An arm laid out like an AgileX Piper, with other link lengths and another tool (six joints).
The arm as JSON. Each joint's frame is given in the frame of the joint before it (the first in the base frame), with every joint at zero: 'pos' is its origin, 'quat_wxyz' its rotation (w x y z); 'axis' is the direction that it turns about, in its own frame. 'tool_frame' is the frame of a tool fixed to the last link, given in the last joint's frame.
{
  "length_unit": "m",
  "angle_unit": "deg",
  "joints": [
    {
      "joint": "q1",
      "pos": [
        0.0,
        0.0,
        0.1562
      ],
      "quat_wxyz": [
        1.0,
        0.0,
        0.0,
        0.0
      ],
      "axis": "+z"
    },
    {
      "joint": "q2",
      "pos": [
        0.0,
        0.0,
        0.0
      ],
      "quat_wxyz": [
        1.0,
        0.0,
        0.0,
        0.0
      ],
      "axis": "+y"
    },
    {
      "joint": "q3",
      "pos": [
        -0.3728,
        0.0,
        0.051
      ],
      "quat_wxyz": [
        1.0,
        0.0,
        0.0,
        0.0
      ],
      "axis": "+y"
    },
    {
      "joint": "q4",
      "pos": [
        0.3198,
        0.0,
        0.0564
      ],
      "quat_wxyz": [
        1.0,
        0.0,
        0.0,
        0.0
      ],
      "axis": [
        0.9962,
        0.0,
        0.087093
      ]
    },
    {
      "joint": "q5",
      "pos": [
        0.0,
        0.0,
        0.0
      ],
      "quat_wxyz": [
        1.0,
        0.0,
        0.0,
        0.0
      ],
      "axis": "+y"
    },
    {
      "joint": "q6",
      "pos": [
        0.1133,
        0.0,
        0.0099
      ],
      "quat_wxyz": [
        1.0,
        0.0,
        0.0,
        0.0
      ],
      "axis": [
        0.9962,
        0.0,
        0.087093
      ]
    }
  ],
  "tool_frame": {
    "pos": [
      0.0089,
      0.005,
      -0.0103
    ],
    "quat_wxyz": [
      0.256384,
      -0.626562,
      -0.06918,
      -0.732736
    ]
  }
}
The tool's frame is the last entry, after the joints.
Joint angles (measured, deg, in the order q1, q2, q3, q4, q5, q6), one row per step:
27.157 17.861 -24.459 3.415 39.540 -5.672
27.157 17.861 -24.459 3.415 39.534 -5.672
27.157 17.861 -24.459 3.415 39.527 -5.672
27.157 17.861 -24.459 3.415 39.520 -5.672
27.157 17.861 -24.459 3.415 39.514 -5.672
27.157 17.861 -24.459 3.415 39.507 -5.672
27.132 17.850 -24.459 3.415 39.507 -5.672
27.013 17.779 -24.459 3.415 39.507 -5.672
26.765 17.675 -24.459 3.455 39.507 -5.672
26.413 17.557 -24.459 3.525 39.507 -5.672
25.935 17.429 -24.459 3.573 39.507 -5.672
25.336 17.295 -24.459 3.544 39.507 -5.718
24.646 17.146 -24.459 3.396 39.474 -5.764
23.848 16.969 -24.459 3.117 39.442 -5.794
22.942 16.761 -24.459 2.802 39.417 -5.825
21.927 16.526 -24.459 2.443 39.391 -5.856
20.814 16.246 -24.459 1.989 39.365 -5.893
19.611 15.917 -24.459 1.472 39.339 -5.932
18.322 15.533 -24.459 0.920 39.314 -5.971
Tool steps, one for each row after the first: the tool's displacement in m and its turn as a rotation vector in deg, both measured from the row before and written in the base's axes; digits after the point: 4 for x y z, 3 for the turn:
0.0000 0.0000 0.0000 0.003 -0.005 0.000
0.0000 0.0000 0.0000 0.003 -0.006 0.000
0.0000 0.0000 0.0000 0.003 -0.006 0.000
0.0000 0.0000 0.0000 0.003 -0.005 0.000
0.0000 0.0000 0.0000 0.003 -0.006 0.000
0.0000 0.0000 0.0000 0.005 -0.010 -0.025
-0.0001 -0.0002 0.0001 0.032 -0.063 -0.119
-0.0002 -0.0004 0.0001 0.082 -0.075 -0.240
-0.0001 -0.0005 0.0002 0.114 -0.075 -0.338
-0.0001 -0.0006 0.0002 0.099 -0.094 -0.468
0.0000 -0.0009 0.0002 -0.004 -0.152 -0.584
0.0002 -0.0011 0.0002 -0.090 -0.245 -0.702
0.0002 -0.0015 0.0002 -0.186 -0.314 -0.846
0.0002 -0.0017 0.0003 -0.214 -0.348 -0.962
0.0001 -0.0019 0.0003 -0.249 -0.386 -1.082
0.0000 -0.0022 0.0003 -0.331 -0.459 -1.200
-0.0001 -0.0024 0.0004 -0.382 -0.520 -1.306
-0.0003 -0.0026 0.0004 -0.407 -0.573 -1.404

